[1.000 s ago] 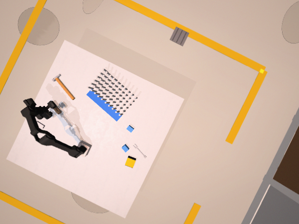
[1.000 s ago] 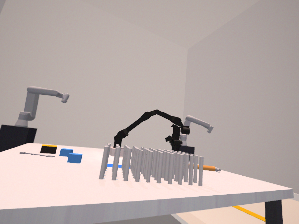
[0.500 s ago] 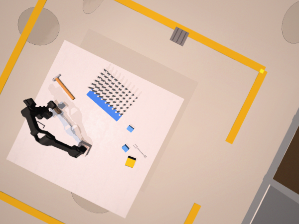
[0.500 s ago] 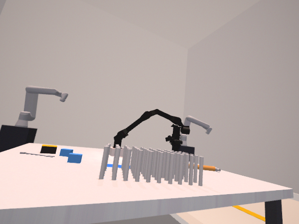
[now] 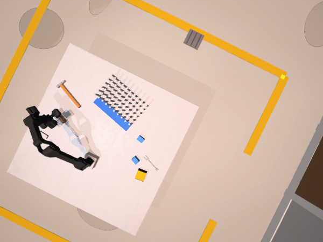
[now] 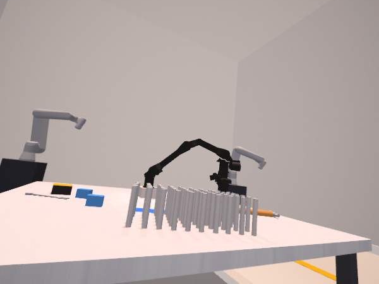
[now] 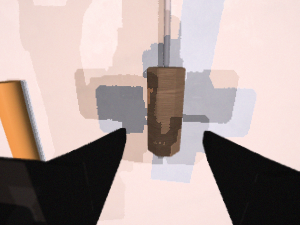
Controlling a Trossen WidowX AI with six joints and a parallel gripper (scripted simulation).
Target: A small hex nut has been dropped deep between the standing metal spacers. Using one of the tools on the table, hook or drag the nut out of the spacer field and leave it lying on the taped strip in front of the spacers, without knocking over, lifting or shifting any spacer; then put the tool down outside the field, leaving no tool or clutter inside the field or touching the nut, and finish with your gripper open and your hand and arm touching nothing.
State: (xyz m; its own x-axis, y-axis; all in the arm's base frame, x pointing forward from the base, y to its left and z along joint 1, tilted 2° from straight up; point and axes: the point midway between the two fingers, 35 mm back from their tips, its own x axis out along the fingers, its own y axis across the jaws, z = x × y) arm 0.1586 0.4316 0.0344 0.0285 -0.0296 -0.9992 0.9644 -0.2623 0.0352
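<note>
My gripper tip is now 10 cm to the left of the screwdriver, 5 cm above it and 3 cm past it. Round my gripper tip: blue taped strip (35 cm to the right, 29 cm ahead, 7 cm below); black hex key (21 cm behind, 6 cm below, 4 cm to the left); grey wrench (89 cm to the right, 11 cm ahead, 6 cm below).
</note>
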